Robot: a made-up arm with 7 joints.
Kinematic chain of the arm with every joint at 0, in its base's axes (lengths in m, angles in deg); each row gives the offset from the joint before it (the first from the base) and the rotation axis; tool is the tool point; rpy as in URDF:
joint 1: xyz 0 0 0.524 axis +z
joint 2: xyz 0 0 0 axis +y
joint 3: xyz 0 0 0.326 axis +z
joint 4: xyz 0.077 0 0 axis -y
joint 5: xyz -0.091 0 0.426 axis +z
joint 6: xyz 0 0 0 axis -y
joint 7: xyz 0.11 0 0 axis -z
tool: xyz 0 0 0 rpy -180 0 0
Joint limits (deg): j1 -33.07..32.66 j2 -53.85..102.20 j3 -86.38..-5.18 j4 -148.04..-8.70 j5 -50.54..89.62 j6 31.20..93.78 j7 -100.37..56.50
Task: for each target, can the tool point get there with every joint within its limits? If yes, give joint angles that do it. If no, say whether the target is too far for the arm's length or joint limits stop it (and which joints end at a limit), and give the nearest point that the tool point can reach.
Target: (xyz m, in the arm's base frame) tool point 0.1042 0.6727 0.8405
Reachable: no: joint limits stop it (at a limit: joint 1, joint 3, joint 5, joint 6) | nearest point 0.3309 0.2693 0.8216 | short by 0.463 m
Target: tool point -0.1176 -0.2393 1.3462
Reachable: yes | joints 25.46 -25.20 -53.03 -22.79 39.92 65.70 -30.48
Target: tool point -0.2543 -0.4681 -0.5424
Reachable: no: too far | nearest point -0.0100 -0.3322 -0.0784 | short by 0.542 m
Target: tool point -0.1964 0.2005 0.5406
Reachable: no: joint limits stop it (at a limit: joint 1, joint 2, joint 3, joint 4, joint 6) | nearest point -0.1370 0.0697 0.2187 | short by 0.353 m
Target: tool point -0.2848 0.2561 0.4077
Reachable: no: joint limits stop it (at a limit: joint 1, joint 2, joint 3, joint 4, joint 6) | nearest point -0.1334 0.0748 0.2170 | short by 0.304 m
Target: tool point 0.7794 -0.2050 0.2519
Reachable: yes | joints -7.78 88.04 -30.02 -34.73 75.90 52.31 -23.57
